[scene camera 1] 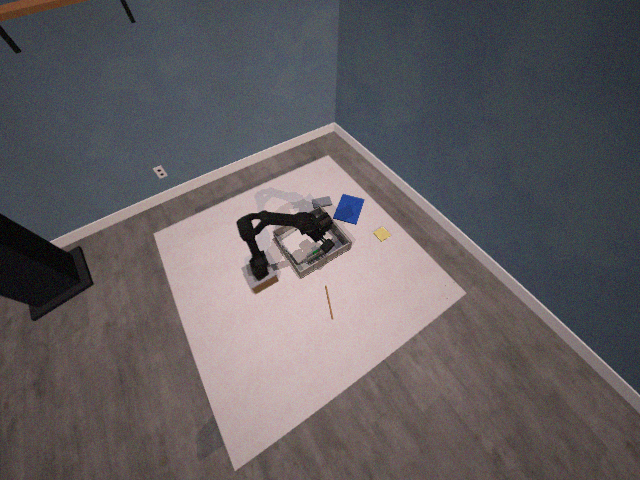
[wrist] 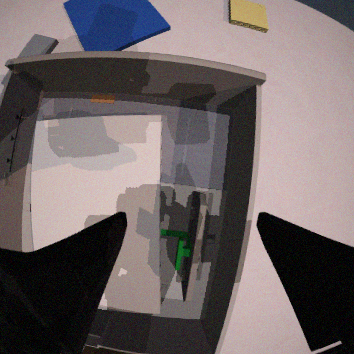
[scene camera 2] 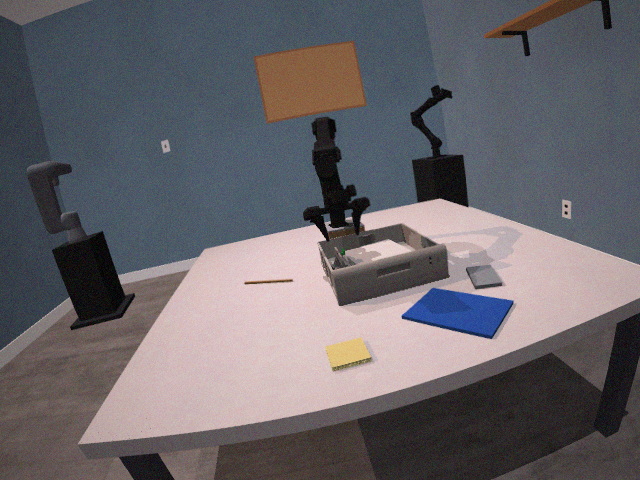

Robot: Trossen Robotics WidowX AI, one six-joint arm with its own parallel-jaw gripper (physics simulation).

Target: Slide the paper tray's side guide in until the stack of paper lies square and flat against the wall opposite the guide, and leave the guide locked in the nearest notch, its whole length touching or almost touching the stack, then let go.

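Seen in the pictures: gripper, fingertip midpoint: (scene camera 1: pixel 322 242) (wrist: pixel 192 219) (scene camera 2: pixel 343 238); arm's base, origin of the base link: (scene camera 1: pixel 260 273) (scene camera 2: pixel 338 225).
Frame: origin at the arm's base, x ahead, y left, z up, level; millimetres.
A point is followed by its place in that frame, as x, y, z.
Observation:
The grey paper tray (scene camera 1: pixel 330 258) {341, -153, -50} (scene camera 2: pixel 361 281) {490, -109, -29} (wrist: pixel 150 56) {482, -57, 11} stands on the table. The white paper stack (scene camera 1: pixel 292 242) {246, 61, -42} (scene camera 2: pixel 392 248) {291, 77, -42} (wrist: pixel 137 172) {372, -39, -42} lies flat inside, close along the left wall in the wrist view; whether it touches that wall is unclear. The upright side guide (scene camera 2: pixel 339 257) {322, -108, -12} (wrist: pixel 193 220) {321, -101, -24}, with its green latch (wrist: pixel 183 248) {296, -90, -11}, stands to the right of the stack there, with a gap between them. My gripper (scene camera 2: pixel 342 237) {338, -91, 46} (wrist: pixel 192 219) {338, -91, 46} is open and empty above the tray. In the wrist view one fingertip shows over the stack, the other beyond the right wall, the guide between them.
A blue folder (scene camera 1: pixel 349 209) {676, 34, -75} (scene camera 2: pixel 460 311) {695, 37, -75} (wrist: pixel 117 22) {641, 19, -75} and a grey block (scene camera 1: pixel 322 202) {586, 190, -73} (scene camera 2: pixel 483 276) {596, 189, -73} (wrist: pixel 37 46) {614, 178, -73} lie beside the tray. A yellow note pad (scene camera 1: pixel 382 234) {687, -231, -73} (scene camera 2: pixel 348 353) {697, -226, -73} (wrist: pixel 248 14) {679, -224, -73} and a brown pencil (scene camera 1: pixel 329 302) {178, -325, -76} (scene camera 2: pixel 268 281) {183, -318, -78} lie farther off.

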